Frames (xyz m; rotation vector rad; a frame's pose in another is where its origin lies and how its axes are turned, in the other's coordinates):
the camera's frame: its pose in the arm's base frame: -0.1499 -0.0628 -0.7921 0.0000 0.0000 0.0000
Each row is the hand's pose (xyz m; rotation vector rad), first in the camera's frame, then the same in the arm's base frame.
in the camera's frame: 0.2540 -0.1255 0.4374 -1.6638 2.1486 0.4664
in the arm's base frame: 0.1041 -0.1883 -0.3547 -1.6638 2.1486 0.4664
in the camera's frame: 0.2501 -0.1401 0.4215 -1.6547 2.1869 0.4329
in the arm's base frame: 0.1002 -0.2029 -0.3706 -1.6547 2.1869 0.4329
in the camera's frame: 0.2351 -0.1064 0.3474 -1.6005 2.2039 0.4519
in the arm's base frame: 0.0852 -0.1692 -0.4447 -1.6005 2.2039 0.4519
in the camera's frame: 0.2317 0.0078 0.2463 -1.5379 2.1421 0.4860
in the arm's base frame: 0.0818 -0.0550 -0.5458 -1.5379 2.1421 0.4860
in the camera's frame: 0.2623 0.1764 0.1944 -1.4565 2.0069 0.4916
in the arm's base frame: 0.1124 0.1136 -0.5977 -1.4565 2.0069 0.4916
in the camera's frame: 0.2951 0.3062 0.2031 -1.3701 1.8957 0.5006
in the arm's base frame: 0.1452 0.2434 -0.5890 -1.3701 1.8957 0.5006
